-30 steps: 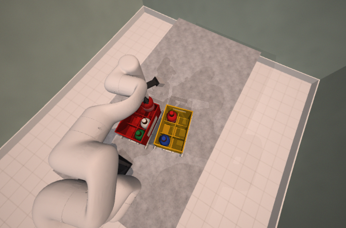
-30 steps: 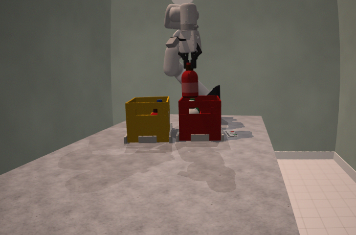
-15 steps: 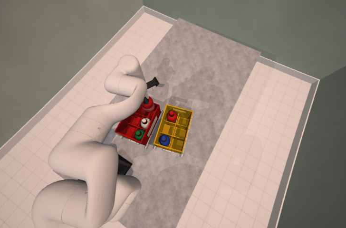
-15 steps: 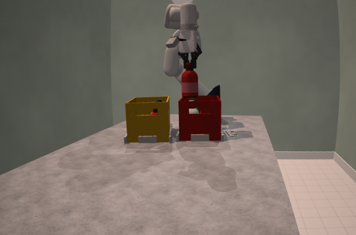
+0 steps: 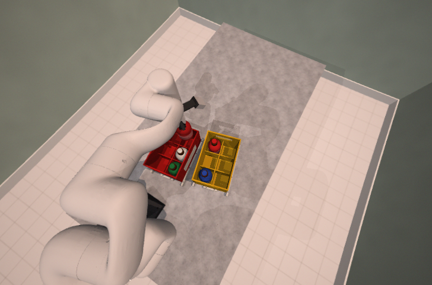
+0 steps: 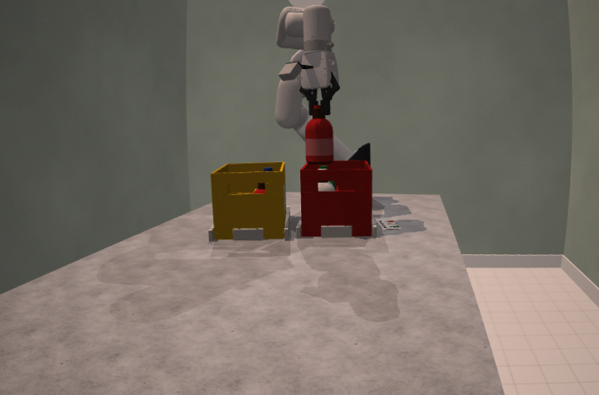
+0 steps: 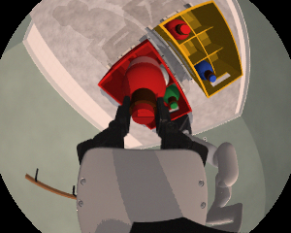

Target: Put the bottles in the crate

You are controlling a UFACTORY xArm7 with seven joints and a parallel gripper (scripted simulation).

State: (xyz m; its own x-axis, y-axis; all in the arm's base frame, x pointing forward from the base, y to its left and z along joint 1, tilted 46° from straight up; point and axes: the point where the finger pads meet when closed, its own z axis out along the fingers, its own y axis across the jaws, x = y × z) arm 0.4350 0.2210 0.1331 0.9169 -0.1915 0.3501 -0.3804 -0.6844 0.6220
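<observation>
Right now my hand is 250 mm above the white bottle, 80 mm past it and 20 mm to the left of it. Also, from my hand: green-labelled bottle 250 mm below, 160 mm behind, 50 mm to the right; red crate 250 mm below, 90 mm behind, 20 mm to the left; yellow crate 250 mm below, 210 mm to the right, 10 mm ahead.
</observation>
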